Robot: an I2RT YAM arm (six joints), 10 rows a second.
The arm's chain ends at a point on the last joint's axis. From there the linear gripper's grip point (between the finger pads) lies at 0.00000 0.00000 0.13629 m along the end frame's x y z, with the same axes.
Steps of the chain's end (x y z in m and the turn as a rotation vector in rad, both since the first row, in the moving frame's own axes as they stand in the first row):
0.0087, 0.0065, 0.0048, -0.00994, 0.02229, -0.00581
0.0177, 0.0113, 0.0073, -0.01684, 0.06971, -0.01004
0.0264, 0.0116, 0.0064, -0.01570, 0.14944, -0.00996
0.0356, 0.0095, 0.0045, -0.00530, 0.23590, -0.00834
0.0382, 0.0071, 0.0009, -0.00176, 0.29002, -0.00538
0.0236, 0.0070, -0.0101, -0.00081, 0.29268, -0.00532
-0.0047, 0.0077, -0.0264, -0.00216, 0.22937, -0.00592
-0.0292, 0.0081, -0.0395, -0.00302, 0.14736, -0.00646
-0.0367, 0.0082, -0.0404, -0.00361, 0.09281, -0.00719
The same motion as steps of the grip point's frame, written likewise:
0.0117, 0.0078, 0.0048, -0.00994, 0.02229, -0.00581
0.0272, 0.0135, 0.0069, -0.01684, 0.06971, -0.01004
0.0467, 0.0136, 0.0049, -0.01570, 0.14944, -0.00996
0.0675, 0.0101, 0.0007, -0.00530, 0.23590, -0.00834
0.0772, 0.0072, -0.0048, -0.00176, 0.29002, -0.00538
0.0629, 0.0070, -0.0159, -0.00081, 0.29268, -0.00532
0.0263, 0.0079, -0.0300, -0.00216, 0.22937, -0.00592
-0.0092, 0.0084, -0.0410, -0.00302, 0.14736, -0.00646
-0.0241, 0.0086, -0.0410, -0.00361, 0.09281, -0.00719

